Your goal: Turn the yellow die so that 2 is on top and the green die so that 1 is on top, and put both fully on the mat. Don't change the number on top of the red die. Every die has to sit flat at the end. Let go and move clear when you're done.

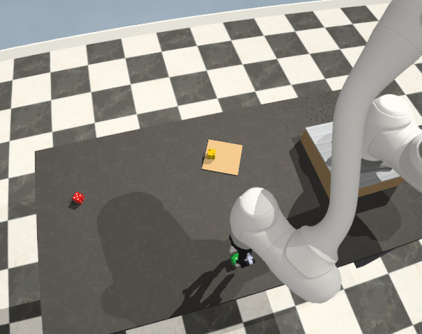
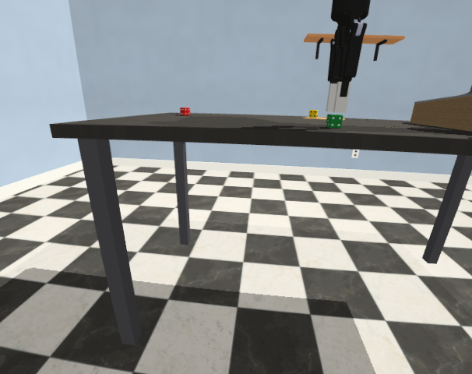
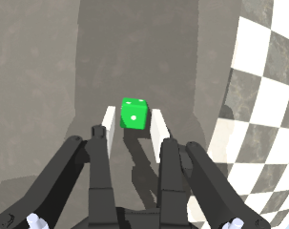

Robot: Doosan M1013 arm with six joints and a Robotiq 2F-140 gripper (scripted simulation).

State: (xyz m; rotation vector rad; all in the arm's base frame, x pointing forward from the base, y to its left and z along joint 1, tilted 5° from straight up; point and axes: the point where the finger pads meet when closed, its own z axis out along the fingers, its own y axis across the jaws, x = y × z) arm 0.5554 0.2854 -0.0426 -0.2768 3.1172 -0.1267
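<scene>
Right now the green die is 5 cm below my hand. The rest, counted from my hand: tan mat: 41 cm to the right, 7 cm below, 4 cm behind; then yellow die: 42 cm to the right, 5 cm below, 1 cm ahead; then red die: 52 cm ahead, 31 cm to the right, 5 cm below.
</scene>
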